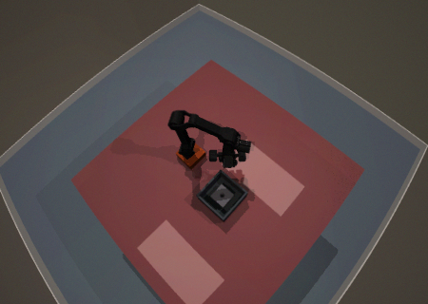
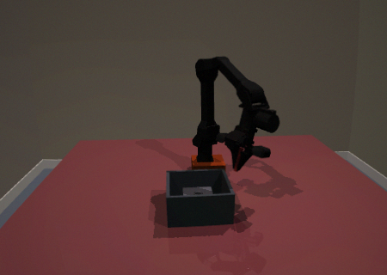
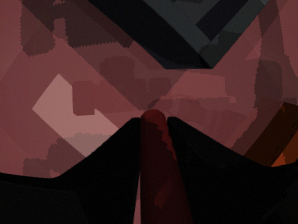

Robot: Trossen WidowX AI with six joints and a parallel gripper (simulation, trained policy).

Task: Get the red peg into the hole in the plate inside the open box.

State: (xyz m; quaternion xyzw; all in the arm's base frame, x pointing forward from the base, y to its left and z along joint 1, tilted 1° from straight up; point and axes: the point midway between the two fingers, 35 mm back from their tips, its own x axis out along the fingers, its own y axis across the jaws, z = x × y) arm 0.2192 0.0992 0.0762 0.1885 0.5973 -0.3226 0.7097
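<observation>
My gripper tip is now 13 cm to the left of the grey plate, 10 cm short of it and 5 cm above it. The rest, counted from my gripper tip: dark box 13 cm to the right, 10 cm ahead, 7 cm below; red peg 3 cm above, 1 cm to the left.
</observation>
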